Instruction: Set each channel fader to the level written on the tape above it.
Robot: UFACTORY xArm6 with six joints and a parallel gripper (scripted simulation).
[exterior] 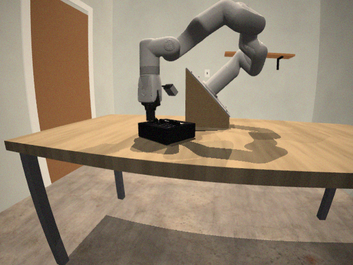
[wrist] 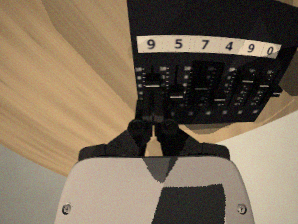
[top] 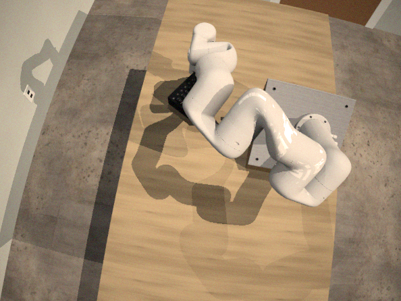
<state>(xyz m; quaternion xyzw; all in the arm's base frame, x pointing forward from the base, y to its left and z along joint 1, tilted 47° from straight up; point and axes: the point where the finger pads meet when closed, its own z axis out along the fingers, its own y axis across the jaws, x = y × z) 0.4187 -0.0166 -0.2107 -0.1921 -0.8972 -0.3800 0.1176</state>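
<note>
Now: hand 6 cm to the right of the channel 4 fader cap, 3 cm short of it and 1 cm above it. From my hand the other things lie so: channel 6 fader cap 11 cm to the left, 3 cm ahead, 1 cm below; master fader cap 13 cm to the left, 5 cm ahead, 1 cm below.
</note>
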